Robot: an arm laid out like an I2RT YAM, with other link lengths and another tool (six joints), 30 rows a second.
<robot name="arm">
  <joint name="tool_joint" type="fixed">
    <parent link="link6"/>
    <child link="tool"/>
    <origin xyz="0.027 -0.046 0.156" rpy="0.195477 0 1.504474"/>
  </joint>
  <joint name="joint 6" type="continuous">
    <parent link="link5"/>
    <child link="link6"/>
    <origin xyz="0.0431 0 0.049" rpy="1.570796 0 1.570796"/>
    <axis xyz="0 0 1"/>
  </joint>
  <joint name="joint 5" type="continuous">
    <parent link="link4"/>
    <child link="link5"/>
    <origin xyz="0.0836 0.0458 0.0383" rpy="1.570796 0 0"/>
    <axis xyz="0 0 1"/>
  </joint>
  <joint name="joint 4" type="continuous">
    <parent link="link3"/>
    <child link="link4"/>
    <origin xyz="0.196 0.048 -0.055"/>
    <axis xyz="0 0 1"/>
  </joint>
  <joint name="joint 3" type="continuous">
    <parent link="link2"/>
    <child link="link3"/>
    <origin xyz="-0.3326 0 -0.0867" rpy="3.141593 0 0"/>
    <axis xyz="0 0 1"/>
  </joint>
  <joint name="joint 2" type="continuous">
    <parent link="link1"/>
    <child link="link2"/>
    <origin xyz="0.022 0.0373 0.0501" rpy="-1.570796 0 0"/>
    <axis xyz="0 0 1"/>
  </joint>
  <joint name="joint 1" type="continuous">
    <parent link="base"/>
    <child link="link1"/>
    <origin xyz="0 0 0.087"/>
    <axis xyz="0 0 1"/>
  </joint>
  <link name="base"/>
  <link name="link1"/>
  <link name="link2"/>
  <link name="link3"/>
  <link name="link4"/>
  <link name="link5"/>
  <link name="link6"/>
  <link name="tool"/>
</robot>
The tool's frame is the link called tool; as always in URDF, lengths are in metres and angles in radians. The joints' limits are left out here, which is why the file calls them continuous.
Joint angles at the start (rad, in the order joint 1, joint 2, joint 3, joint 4, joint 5, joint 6):
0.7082 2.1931 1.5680 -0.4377 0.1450 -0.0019
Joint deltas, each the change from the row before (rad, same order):
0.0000 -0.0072 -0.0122 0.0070 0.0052 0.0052
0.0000 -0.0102 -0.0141 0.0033 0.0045 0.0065
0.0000 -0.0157 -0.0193 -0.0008 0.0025 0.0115
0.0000 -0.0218 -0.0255 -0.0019 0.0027 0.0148
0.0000 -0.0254 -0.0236 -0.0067 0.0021 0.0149
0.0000 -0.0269 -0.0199 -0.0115 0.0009 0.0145
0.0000 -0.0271 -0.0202 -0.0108 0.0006 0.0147
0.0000 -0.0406 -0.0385 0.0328 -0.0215 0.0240
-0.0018 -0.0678 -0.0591 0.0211 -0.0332 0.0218
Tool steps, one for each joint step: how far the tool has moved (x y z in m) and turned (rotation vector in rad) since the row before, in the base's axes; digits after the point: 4 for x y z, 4 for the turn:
-0.0008 -0.0024 0.0010 0.0003 -0.0034 -0.0070
-0.0019 -0.0032 0.0013 -0.0004 -0.0008 -0.0078
-0.0039 -0.0046 0.0016 0.0008 0.0042 -0.0111
-0.0054 -0.0062 0.0024 0.0014 0.0055 -0.0141
-0.0059 -0.0064 0.0040 0.0023 0.0053 -0.0139
-0.0060 -0.0062 0.0050 0.0031 0.0055 -0.0130
-0.0061 -0.0062 0.0049 0.0038 0.0052 -0.0131
-0.0052 -0.0004 0.0110 0.0481 -0.0096 -0.0104
-0.0131 -0.0052 0.0140 0.0512 0.0010 -0.0034

